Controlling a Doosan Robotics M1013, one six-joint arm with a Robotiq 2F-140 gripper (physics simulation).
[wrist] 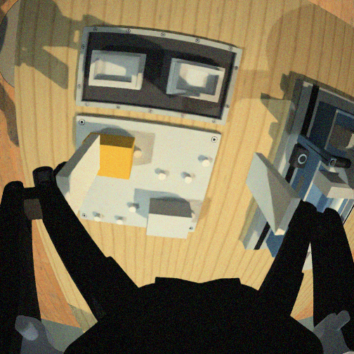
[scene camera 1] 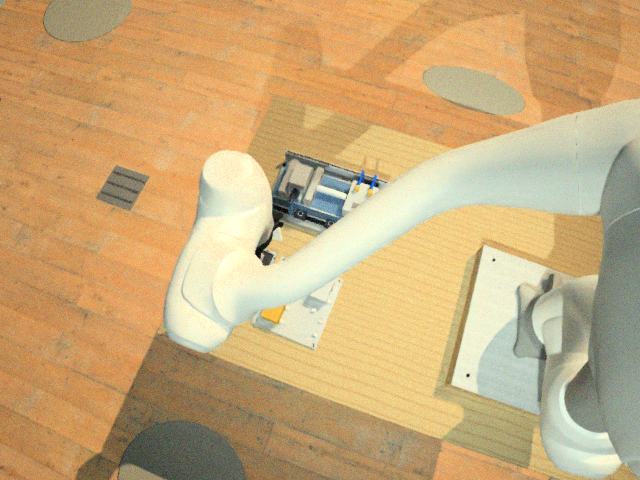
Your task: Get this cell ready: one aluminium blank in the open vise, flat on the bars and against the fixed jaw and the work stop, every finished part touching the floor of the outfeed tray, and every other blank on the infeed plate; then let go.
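Frame: origin at the arm's base, x ahead, y left, z up, level; centimetres.
Seen in the pictures: gripper, fingertip midpoint: (scene camera 1: 265, 264); arm's base at its link origin: (scene camera 1: 549, 326).
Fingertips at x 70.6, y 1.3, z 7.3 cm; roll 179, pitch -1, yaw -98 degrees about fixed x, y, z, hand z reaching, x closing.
Pixels of each thing's top centre, then the offset from my fingertips to it.
- infeed plate at its top centre: (scene camera 1: 298, 300) dx -8.4, dy +4.4, dz -10.8 cm
- aluminium blank at its top centre: (scene camera 1: 322, 287) dx -13.8, dy +0.7, dz -7.2 cm
- yellow block at its top centre: (scene camera 1: 273, 307) dx -3.4, dy +8.0, dz -7.2 cm
- grey block at its top centre: (scene camera 1: 300, 174) dx -2.4, dy -25.0, dz +0.0 cm
- vise at its top centre: (scene camera 1: 326, 184) dx -9.2, dy -24.5, dz -1.7 cm
My gripper (wrist: 177, 159) is open and empty, high above the infeed plate (wrist: 175, 150) (scene camera 1: 299, 330); the arm mostly hides it in the scene view. An aluminium blank (wrist: 169, 225) (scene camera 1: 321, 295) and a yellow block (wrist: 116, 162) (scene camera 1: 272, 313) stand on that plate. Two pocketed finished parts (wrist: 116, 83) (wrist: 202, 96) lie apart in the outfeed tray (wrist: 150, 111). In the scene view, a grey block (scene camera 1: 298, 175) is at the left end of the vise (scene camera 1: 330, 206), beside the light moving jaw (scene camera 1: 313, 186). Whether it lies flat or touches the stop cannot be told. The vise (wrist: 317, 125) is partly cut off in the wrist view.
The arm crosses above the vise's right end and the infeed plate in the scene view. Blue hose fittings (scene camera 1: 372, 183) rise from the vise. The white base plate (scene camera 1: 478, 310) of the robot is at the right. Small white pegs (wrist: 187, 177) stand on the infeed plate.
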